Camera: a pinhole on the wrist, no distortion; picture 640 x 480 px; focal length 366.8 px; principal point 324.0 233.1 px. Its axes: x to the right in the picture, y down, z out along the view. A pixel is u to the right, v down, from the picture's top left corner.
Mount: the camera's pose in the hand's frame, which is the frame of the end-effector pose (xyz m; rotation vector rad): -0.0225 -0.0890 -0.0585 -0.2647 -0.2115 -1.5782
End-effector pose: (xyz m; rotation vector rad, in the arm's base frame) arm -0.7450 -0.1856 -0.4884 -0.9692 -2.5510 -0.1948
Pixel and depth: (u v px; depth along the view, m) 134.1 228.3 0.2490
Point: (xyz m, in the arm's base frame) -0.7084 -0.0758 -0.6238
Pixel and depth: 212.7 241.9 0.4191
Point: -0.7413 0.0158 -0.7639
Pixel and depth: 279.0 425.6 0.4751
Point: -0.9619 0.1377 -0.7239
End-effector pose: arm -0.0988 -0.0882 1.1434 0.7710 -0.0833 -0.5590
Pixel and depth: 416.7 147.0 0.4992
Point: -0.3541 -0.3516 1.4509
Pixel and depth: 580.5 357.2 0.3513
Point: -0.2023 -0.4911 1.2287
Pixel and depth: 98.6 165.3 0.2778
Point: -0.1227 -0.0658 1.3721
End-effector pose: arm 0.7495 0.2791 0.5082 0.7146 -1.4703 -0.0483
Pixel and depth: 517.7 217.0 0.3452
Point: 0.5112 0.0315 0.3886
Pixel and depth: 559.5 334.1 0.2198
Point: 0.6433 0.0542 0.4605
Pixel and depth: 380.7 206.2 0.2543
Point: 0.5857 0.1735 0.4436
